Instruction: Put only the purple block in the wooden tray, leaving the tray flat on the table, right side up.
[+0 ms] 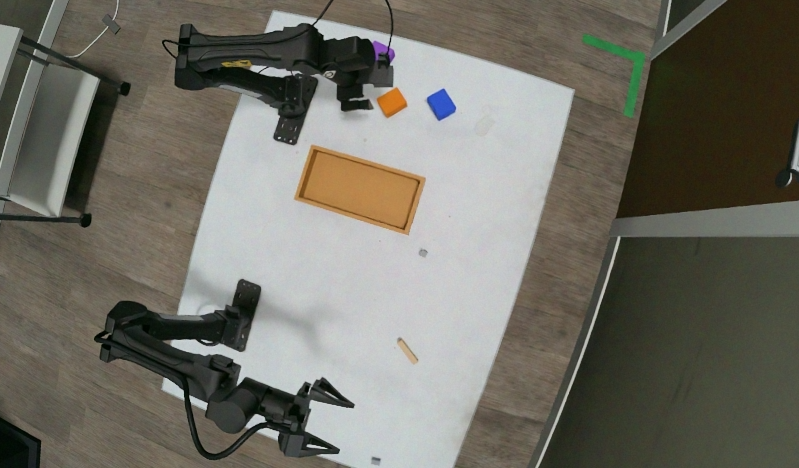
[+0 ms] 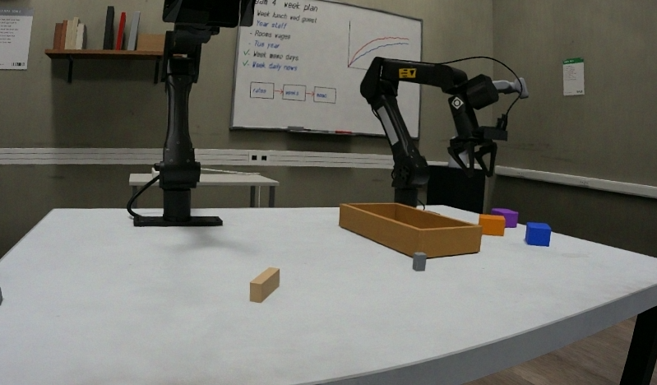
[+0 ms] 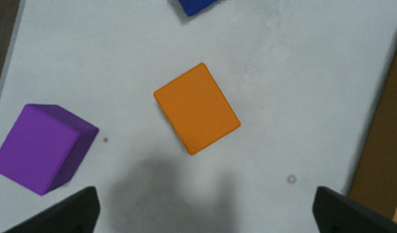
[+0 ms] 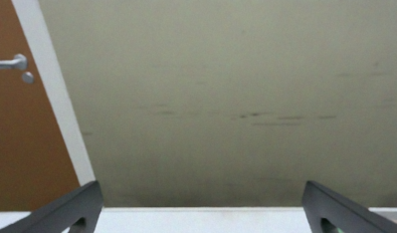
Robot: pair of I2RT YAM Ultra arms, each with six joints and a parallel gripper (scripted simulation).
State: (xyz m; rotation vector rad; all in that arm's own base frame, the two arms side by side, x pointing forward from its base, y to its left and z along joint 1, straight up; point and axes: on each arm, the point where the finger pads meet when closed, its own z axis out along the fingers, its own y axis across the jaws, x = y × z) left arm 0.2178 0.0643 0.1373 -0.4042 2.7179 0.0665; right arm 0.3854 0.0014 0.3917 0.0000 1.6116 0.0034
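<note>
My left hand is 140 mm to the right of the purple block, 120 mm above it and 30 mm past it. From my left hand the other things lie so: wooden tray 230 mm to the right, 120 mm below, 20 mm ahead; then orange block 120 mm below, 40 mm ahead, 10 mm to the left; then blue block 170 mm ahead, 120 mm below, 40 mm to the left.
</note>
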